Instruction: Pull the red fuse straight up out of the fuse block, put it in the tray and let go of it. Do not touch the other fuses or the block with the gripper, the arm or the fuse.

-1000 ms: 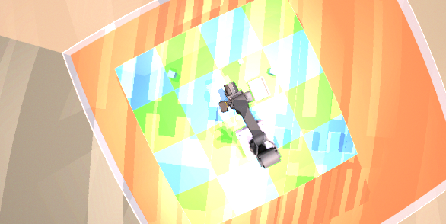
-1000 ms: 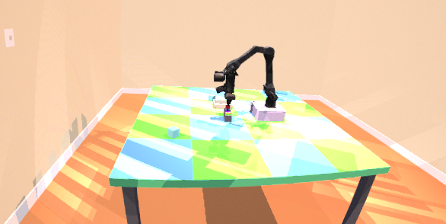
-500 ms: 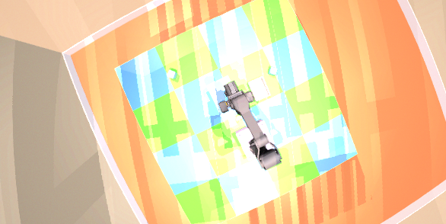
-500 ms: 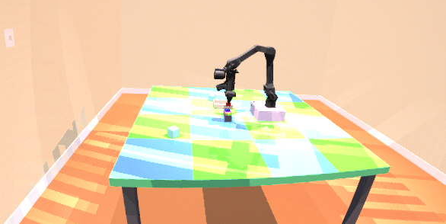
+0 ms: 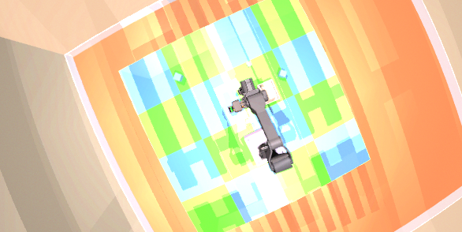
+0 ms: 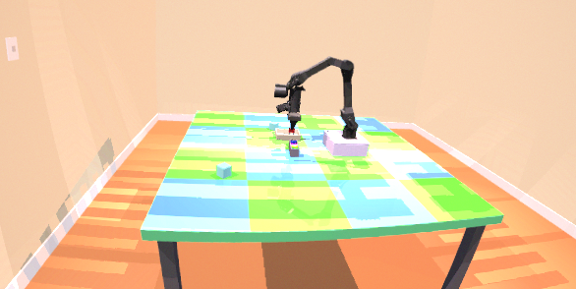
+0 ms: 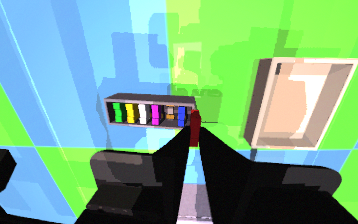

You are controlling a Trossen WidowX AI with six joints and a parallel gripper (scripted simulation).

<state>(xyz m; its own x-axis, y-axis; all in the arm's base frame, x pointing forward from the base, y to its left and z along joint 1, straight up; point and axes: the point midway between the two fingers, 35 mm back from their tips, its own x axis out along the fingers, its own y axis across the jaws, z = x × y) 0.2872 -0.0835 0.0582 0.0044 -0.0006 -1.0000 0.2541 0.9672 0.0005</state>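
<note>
Right now my gripper tip is 30 mm past the tray, 140 mm to the left of it and 90 mm above it. The rest, counted from my gripper tip: red fuse 10 mm below.
</note>
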